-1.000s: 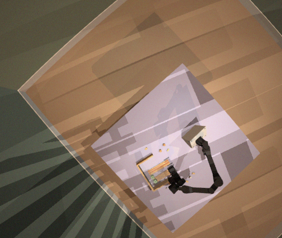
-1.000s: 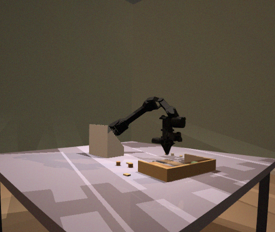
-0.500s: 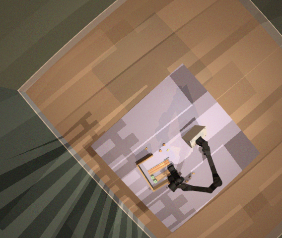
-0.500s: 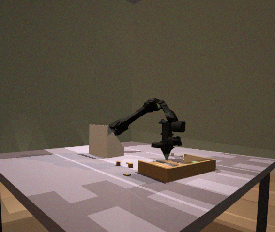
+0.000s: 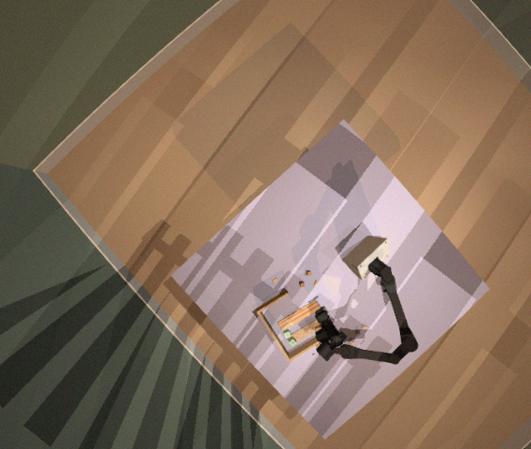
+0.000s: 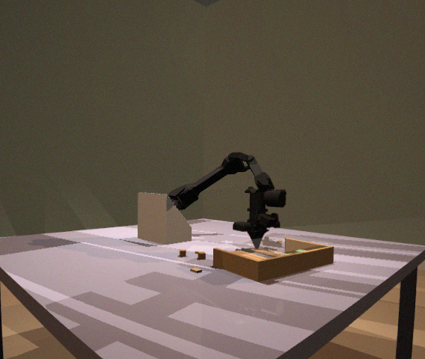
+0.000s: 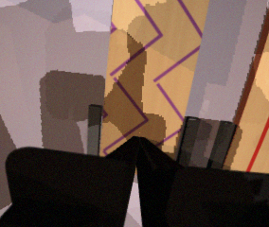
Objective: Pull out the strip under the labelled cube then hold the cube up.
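My gripper tip is now 100 mm short of the purple zigzag strip and 20 mm to the left of it.
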